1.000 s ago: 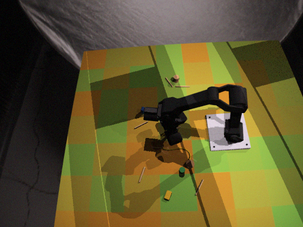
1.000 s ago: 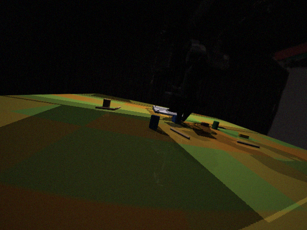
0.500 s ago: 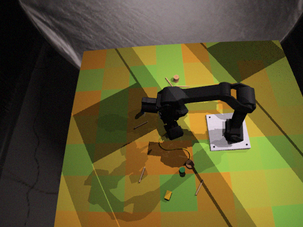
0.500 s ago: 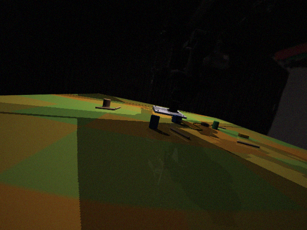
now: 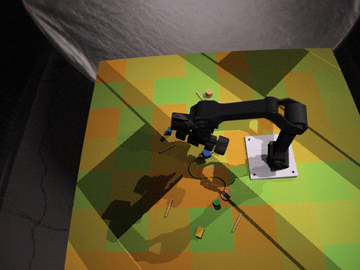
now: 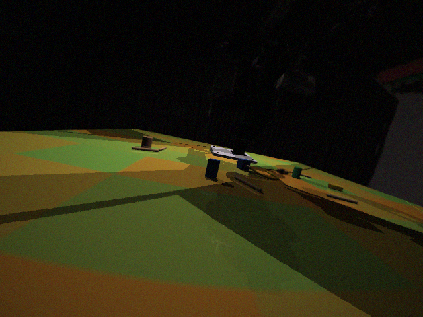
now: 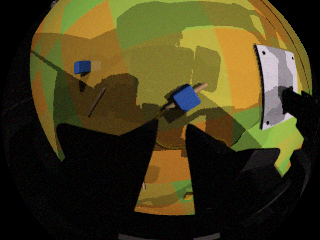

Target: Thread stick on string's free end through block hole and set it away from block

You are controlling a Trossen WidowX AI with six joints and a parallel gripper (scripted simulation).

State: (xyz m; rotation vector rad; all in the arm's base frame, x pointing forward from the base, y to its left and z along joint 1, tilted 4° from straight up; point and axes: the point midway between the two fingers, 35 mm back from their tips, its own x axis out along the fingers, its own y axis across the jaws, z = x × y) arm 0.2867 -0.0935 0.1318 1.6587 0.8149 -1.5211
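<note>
Right now my gripper tip is 10 mm past the thin wooden stick and 80 mm above it. From my gripper tip the other things lie so: loose stick 120 mm ahead, 70 mm to the right, 90 mm below; then round wooden button 60 mm behind, 180 mm to the left, 90 mm below; then green cylinder 20 mm behind, 210 mm to the left, 80 mm below.
</note>
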